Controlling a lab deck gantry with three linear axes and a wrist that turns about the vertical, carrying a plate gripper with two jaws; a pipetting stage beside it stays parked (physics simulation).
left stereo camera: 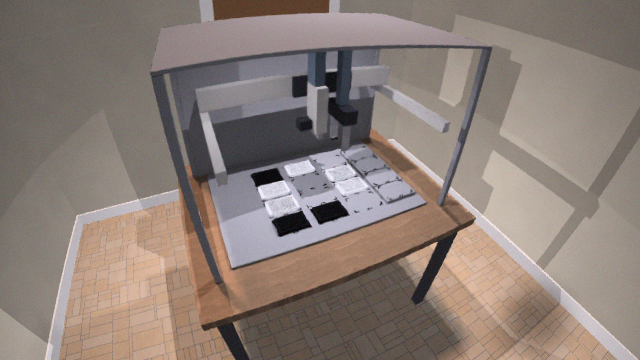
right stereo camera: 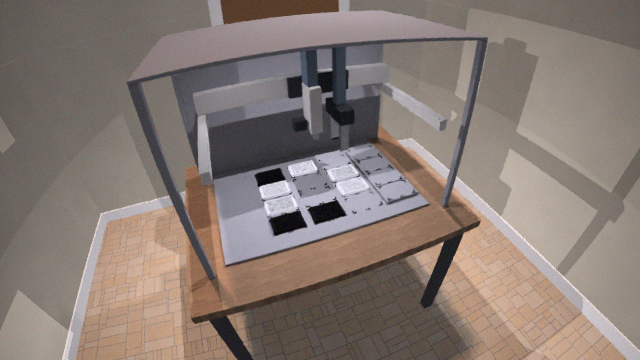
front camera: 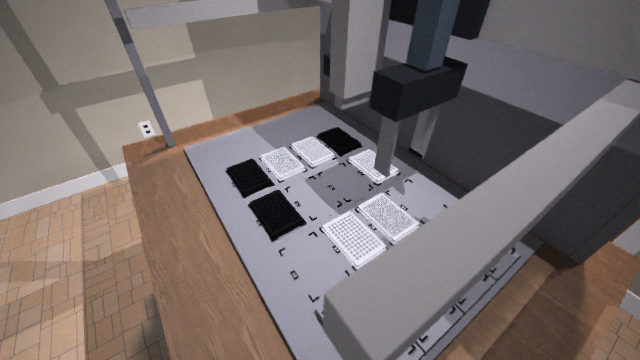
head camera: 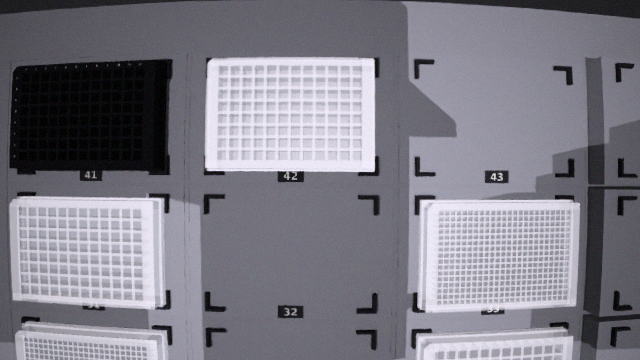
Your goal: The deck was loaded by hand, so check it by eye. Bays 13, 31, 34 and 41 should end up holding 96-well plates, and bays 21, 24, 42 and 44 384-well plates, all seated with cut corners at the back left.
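Frame: origin at the robot's base, x ahead, y left, z up, level; metres.
Where they show: gripper, fingertip midpoint: (left stereo camera: 338, 144) (right stereo camera: 339, 144) (front camera: 399, 162); robot's base, origin of the base link: (left stereo camera: 279, 236) (right stereo camera: 274, 235) (front camera: 227, 171).
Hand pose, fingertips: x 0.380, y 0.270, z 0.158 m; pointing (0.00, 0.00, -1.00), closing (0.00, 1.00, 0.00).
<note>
Things, the pixels of their top centre, and the offset from my fingertips. "spot": a spot on its surface instead.
- black 96-well plate, middle of its top: (head camera: 79, 114) (front camera: 339, 138) (left stereo camera: 266, 175) (right stereo camera: 269, 175) dx -0.316, dy +0.094, dz -0.144 m
- bay 33, surface spot: (head camera: 500, 255) (front camera: 386, 213) spot: dx +0.008, dy -0.012, dz -0.144 m
- bay 21, surface spot: (head camera: 90, 349) spot: dx -0.311, dy -0.091, dz -0.145 m
- raised block, surface spot: (left stereo camera: 387, 187) spot: dx +0.152, dy -0.201, dz -0.144 m
In the head view a black 96-well plate (head camera: 82, 117) (front camera: 339, 141) sits in bay 41, a white 96-well plate (head camera: 290, 115) (left stereo camera: 299, 168) in bay 42 and another white 96-well plate (head camera: 82, 250) (front camera: 312, 151) in bay 31; their cut corners appear at the back left. White 384-well plates are in bay 33 (head camera: 500, 255) (front camera: 387, 216) and bay 21 (head camera: 90, 349) (front camera: 282, 163). A white 96-well plate (front camera: 354, 237) (head camera: 500, 352) is in bay 23. Two black plates (front camera: 249, 177) (front camera: 276, 214) stand at the front left, wells too dark to tell. My gripper (front camera: 401, 162) (left stereo camera: 340, 143) (right stereo camera: 339, 143) is open, above the deck's back part.
Bays 32 (head camera: 290, 255) and 43 (head camera: 495, 120) hold no plate. A raised block (left stereo camera: 387, 187) with corner marks runs along the deck's right side. The pale pipetting stage (left stereo camera: 317, 110) (right stereo camera: 312, 107) hangs left of my gripper. Posts (left stereo camera: 465, 120) and side rails (left stereo camera: 214, 145) flank the deck.
</note>
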